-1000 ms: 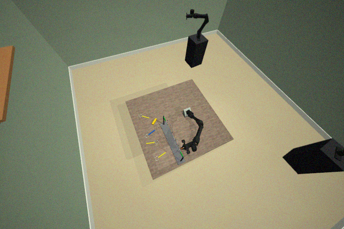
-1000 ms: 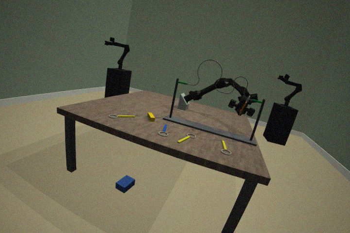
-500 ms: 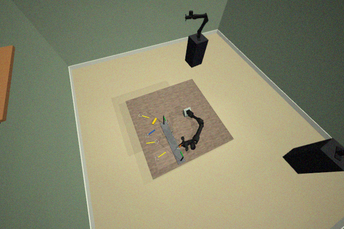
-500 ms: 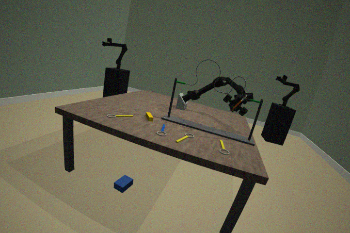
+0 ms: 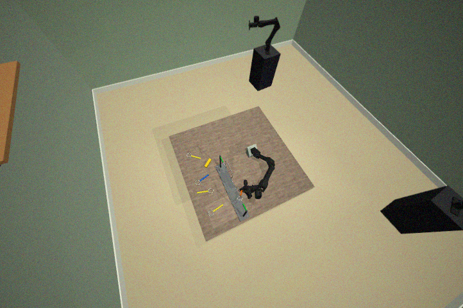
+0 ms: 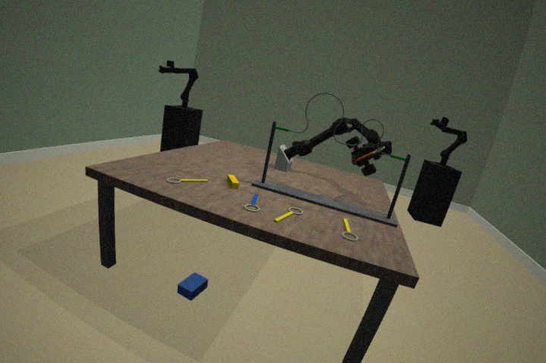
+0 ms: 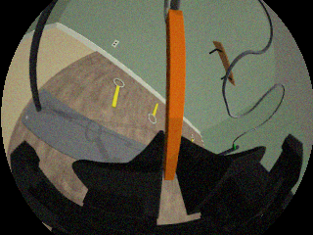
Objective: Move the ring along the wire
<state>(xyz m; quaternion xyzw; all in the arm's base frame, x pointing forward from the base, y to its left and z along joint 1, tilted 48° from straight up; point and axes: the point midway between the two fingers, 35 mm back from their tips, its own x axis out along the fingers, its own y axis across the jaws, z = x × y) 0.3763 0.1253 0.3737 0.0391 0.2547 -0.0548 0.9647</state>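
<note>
My gripper tip is 6 cm to the right of the orange-handled ring, 6 cm below it and 2 cm short of it. The rest, counted from my gripper tip: blue block: 68 cm below, 56 cm to the right, 27 cm ahead; then yellow block: 49 cm to the right, 19 cm below, 11 cm ahead; then blue-handled ring: 34 cm to the right, 27 cm ahead, 20 cm below.
</note>
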